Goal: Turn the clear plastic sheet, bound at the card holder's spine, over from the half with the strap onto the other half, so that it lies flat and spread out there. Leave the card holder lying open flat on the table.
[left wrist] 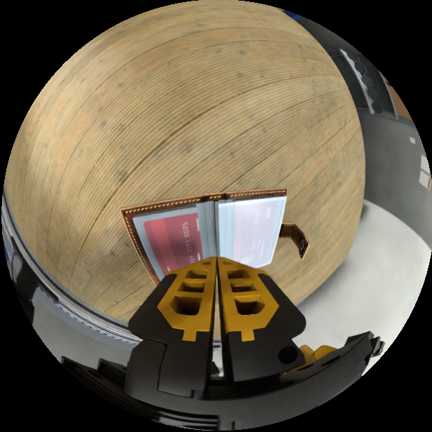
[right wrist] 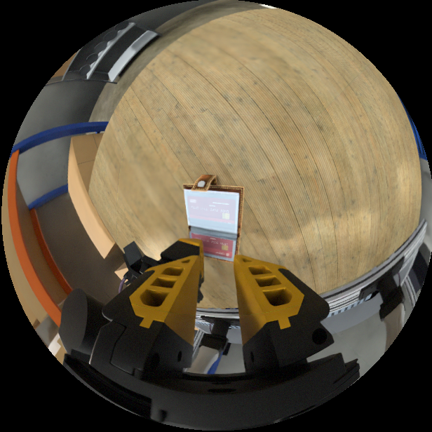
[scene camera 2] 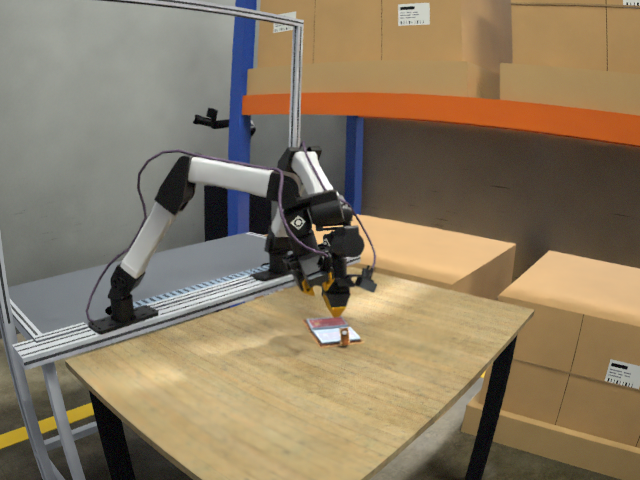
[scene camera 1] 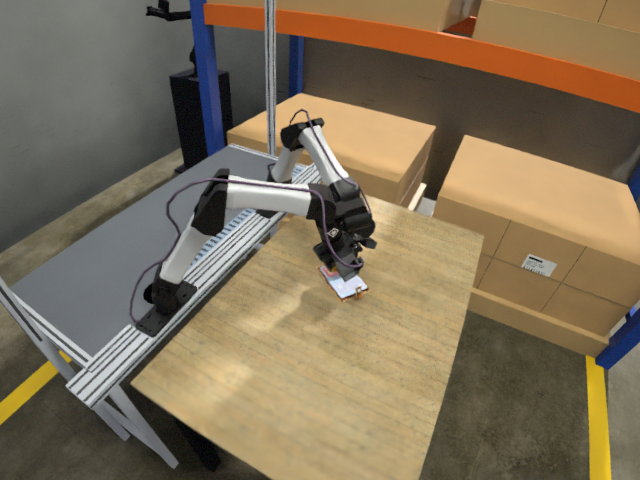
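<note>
The brown card holder [left wrist: 175,202] [right wrist: 241,210] lies open flat on the table. The clear plastic sheet [scene camera 1: 347,286] [scene camera 2: 330,335] [left wrist: 248,227] [right wrist: 212,207] lies glossy and pale over the half with the strap [scene camera 2: 344,336] [left wrist: 297,236] [right wrist: 204,182]. The other half shows a red card [scene camera 2: 328,322] [left wrist: 167,240] [right wrist: 210,246]. My left gripper [scene camera 2: 337,313] [left wrist: 216,261] is shut and empty, tips low by the spine in the left wrist view; contact cannot be told. My right gripper [scene camera 2: 317,288] [right wrist: 216,260] is open, above and beside the left one. In scene camera 1 the gripper tips are largely hidden.
The wooden table [scene camera 1: 310,372] [scene camera 2: 258,392] extends around the holder. The two arms are close together, the right one passing in front of the left in both scene views. Large cardboard boxes [scene camera 1: 527,201] [scene camera 2: 542,330] stand beyond the table.
</note>
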